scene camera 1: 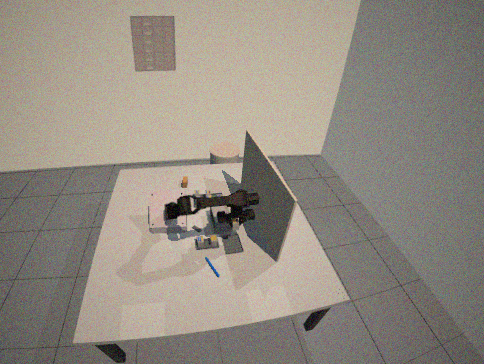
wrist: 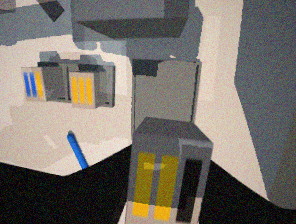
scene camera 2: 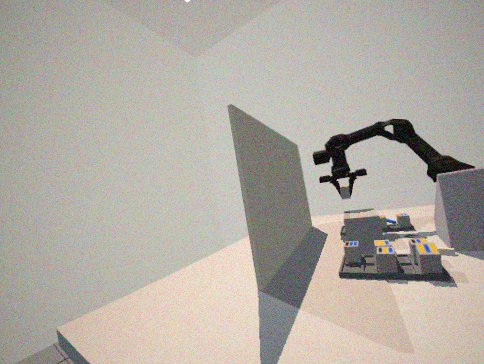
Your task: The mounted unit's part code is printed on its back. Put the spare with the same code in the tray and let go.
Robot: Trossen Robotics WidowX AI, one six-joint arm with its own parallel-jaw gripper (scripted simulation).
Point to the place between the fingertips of my gripper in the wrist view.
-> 165, 152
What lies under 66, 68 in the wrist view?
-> A rack.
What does my gripper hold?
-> A grey spare.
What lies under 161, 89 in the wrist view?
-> A flat grey tray.
